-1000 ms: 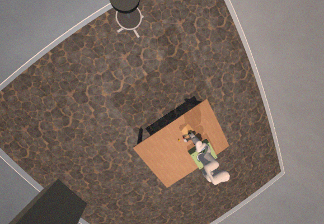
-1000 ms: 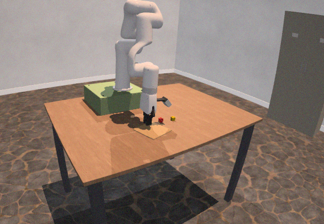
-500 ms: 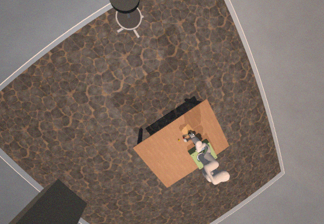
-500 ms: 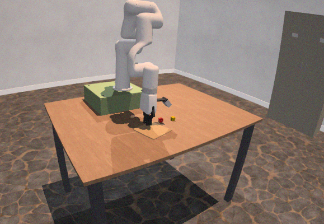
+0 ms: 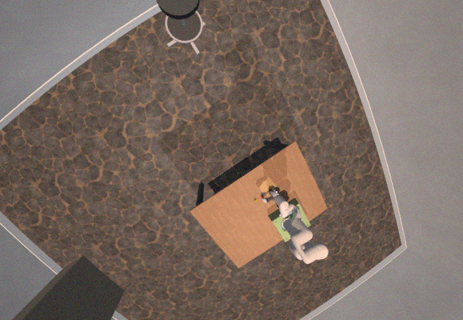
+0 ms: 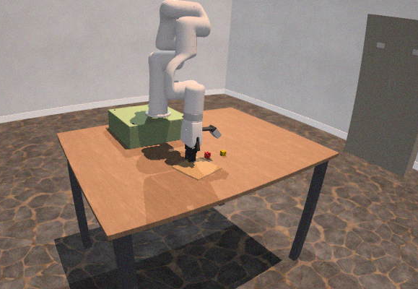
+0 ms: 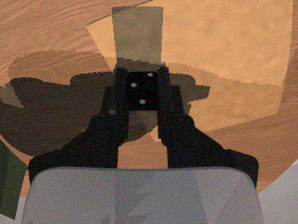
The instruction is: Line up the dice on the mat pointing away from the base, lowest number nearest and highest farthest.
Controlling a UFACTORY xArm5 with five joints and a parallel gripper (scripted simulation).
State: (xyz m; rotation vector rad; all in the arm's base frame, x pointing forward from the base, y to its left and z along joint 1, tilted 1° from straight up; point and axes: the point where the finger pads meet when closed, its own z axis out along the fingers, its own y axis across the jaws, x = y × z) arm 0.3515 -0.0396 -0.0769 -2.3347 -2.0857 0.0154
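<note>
Right now my hand is 1 cm above the black die. The rest, counted from my hand: red die (9 cm to the left, 2 cm below, 1 cm behind); yellow die (17 cm to the left, 2 cm below, 1 cm ahead); tan mat (5 cm ahead, 3 cm below, 1 cm to the right).
</note>
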